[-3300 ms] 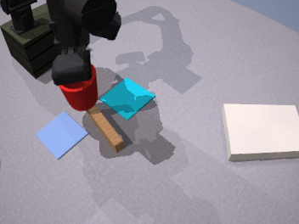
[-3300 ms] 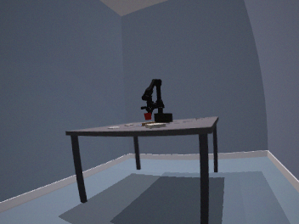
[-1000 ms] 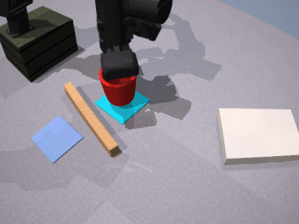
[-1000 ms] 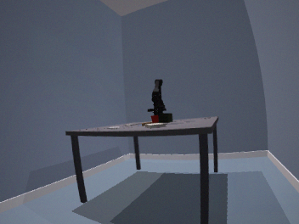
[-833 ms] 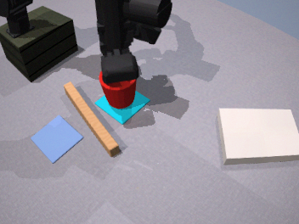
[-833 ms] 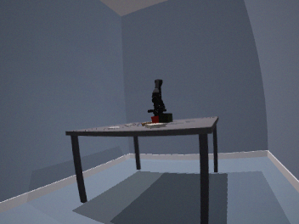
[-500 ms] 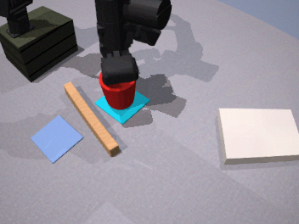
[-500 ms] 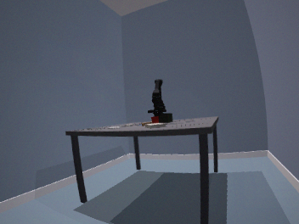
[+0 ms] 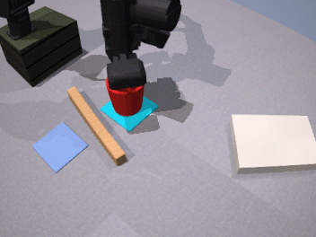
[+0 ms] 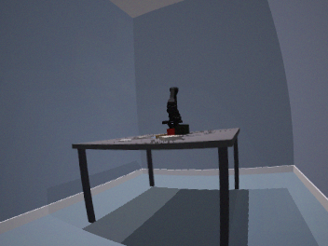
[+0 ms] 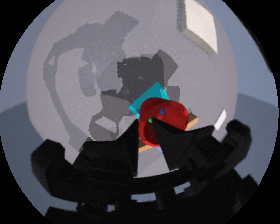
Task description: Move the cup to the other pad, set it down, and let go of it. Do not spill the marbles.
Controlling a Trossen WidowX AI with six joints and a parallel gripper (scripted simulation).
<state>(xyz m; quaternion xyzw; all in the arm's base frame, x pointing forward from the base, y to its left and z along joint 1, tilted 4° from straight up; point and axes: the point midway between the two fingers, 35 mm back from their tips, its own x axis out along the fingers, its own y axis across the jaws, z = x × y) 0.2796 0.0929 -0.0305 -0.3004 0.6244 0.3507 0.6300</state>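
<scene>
My gripper tip is 20 mm to the left of the red cup, 20 mm short of it and 10 mm above it. Also, from my gripper tip: wooden bar 100 mm to the right, 40 mm below, 10 mm ahead; pale blue pad 180 mm to the right, 60 mm below; cyan pad 60 mm below, 30 mm ahead, 20 mm to the right.
</scene>
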